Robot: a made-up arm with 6 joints. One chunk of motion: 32 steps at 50 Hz.
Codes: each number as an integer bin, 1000 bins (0 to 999) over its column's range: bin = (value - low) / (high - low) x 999, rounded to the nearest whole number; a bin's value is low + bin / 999 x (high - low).
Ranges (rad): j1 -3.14..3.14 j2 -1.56..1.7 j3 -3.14..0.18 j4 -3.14..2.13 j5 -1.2..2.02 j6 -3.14..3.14
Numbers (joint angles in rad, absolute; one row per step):
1: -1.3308 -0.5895 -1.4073 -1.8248 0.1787 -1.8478
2: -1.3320 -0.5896 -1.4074 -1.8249 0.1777 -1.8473
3: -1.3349 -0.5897 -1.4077 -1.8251 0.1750 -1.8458
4: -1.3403 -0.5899 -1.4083 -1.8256 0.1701 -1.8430
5: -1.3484 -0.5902 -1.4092 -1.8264 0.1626 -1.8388
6: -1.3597 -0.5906 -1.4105 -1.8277 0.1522 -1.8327
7: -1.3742 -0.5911 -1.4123 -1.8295 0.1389 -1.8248
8: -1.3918 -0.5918 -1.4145 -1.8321 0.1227 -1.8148
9: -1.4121 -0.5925 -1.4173 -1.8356 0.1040 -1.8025
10: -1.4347 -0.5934 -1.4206 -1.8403 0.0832 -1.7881
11: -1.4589 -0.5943 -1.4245 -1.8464 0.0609 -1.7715
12: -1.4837 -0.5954 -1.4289 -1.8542 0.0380 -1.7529
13: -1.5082 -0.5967 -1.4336 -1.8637 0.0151 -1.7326
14: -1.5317 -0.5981 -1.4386 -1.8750 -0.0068 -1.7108
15: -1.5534 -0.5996 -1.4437 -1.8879 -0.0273 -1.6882
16: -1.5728 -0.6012 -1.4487 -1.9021 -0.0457 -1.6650
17: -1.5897 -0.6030 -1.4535 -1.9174 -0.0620 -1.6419
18: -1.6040 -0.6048 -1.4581 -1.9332 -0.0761 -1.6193
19: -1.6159 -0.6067 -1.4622 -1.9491 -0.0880 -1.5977
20: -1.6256 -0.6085 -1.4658 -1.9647 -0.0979 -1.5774
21: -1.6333 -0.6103 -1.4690 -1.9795 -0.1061 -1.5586
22: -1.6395 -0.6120 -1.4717 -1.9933 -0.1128 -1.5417
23: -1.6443 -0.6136 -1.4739 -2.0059 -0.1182 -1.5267
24: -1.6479 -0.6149 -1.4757 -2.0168 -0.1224 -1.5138
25: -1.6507 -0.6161 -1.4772 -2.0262 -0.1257 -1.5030
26: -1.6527 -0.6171 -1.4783 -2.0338 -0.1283 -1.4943
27: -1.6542 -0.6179 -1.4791 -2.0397 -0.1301 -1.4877
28: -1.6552 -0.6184 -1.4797 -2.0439 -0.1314 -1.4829
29: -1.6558 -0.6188 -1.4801 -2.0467 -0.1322 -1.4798
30: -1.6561 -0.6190 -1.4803 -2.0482 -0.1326 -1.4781
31: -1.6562 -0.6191 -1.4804 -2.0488 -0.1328 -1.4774
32: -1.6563 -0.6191 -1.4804 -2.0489 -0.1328 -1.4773
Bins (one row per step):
1: 288 297 521 249 428 206
2: 288 297 521 249 427 206
3: 287 297 521 249 427 206
4: 286 297 521 249 425 206
5: 285 297 521 249 423 207
6: 283 297 520 249 420 208
7: 281 297 520 248 415 209
8: 278 297 519 248 410 211
9: 275 296 518 247 405 213
10: 271 296 517 246 398 215
11: 267 296 516 245 391 218
12: 263 296 515 244 384 221
13: 260 295 513 242 377 224
14: 256 295 512 240 370 227
15: 252 294 510 237 364 231
16: 249 294 509 235 358 235
17: 247 293 507 232 353 238
18: 244 293 506 229 349 242
19: 242 292 505 226 345 245
20: 241 292 504 223 342 249
21: 240 291 503 220 339 252
22: 239 291 502 217 337 254
23: 238 290 501 215 336 257
24: 237 290 501 213 334 259
25: 237 289 500 211 333 260
26: 237 289 500 210 332 262
27: 236 289 500 209 332 263
28: 236 289 500 208 332 264
29: 236 288 499 207 331 264
30: 236 288 499 207 331 264
31: 236 288 499 207 331 264
32: 236 288 499 207 331 264

